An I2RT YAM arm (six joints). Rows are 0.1 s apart.
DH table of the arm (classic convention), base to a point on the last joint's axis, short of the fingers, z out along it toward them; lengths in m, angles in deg. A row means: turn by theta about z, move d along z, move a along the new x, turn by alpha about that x. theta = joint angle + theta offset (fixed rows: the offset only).
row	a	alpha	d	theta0
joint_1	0.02	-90	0.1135	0
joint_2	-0.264	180	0	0
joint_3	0.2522	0	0	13.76
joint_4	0.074	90	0	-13.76
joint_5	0	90	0	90
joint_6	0	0	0.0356	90
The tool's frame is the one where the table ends.
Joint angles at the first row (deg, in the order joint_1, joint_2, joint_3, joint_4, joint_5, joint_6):
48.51, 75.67, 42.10, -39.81, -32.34, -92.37
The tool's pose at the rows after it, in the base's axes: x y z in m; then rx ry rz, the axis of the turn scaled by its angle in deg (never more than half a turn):
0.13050, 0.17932, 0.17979, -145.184, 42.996, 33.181
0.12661, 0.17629, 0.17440, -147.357, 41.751, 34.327
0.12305, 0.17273, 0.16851, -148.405, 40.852, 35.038
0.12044, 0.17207, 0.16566, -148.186, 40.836, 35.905
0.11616, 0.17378, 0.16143, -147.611, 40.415, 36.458
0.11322, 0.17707, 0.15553, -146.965, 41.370, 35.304
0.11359, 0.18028, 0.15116, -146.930, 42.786, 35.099
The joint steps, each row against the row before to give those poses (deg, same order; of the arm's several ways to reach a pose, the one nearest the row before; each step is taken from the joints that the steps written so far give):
0.53, 1.06, 0.00, -1.15, 0.08, -1.41
0.26, 0.35, -0.79, -1.40, 0.09, -1.84
0.09, -0.09, -1.40, 0.00, -0.08, -1.15
0.35, -0.18, -0.89, 0.70, -0.53, 0.44
1.15, -0.17, -1.31, 2.19, -0.44, 1.31
1.32, 0.17, -1.49, 3.68, 0.87, 2.63
0.52, 1.15, -0.27, 1.77, 0.53, 1.59

